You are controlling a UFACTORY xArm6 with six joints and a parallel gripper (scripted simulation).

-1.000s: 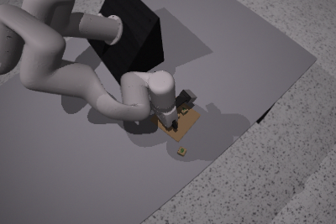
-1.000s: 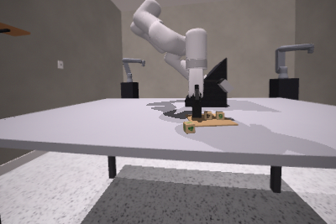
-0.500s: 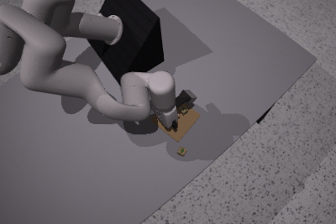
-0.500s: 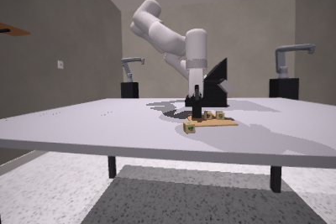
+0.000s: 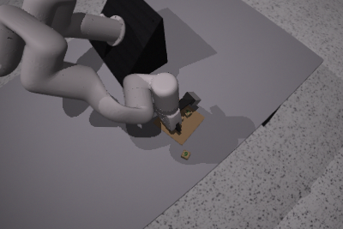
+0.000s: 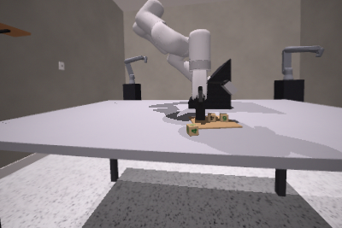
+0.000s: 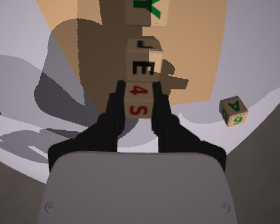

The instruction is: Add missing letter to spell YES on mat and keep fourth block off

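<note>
My hand is 4 cm to the right of the mat and 3 cm above it.
</note>
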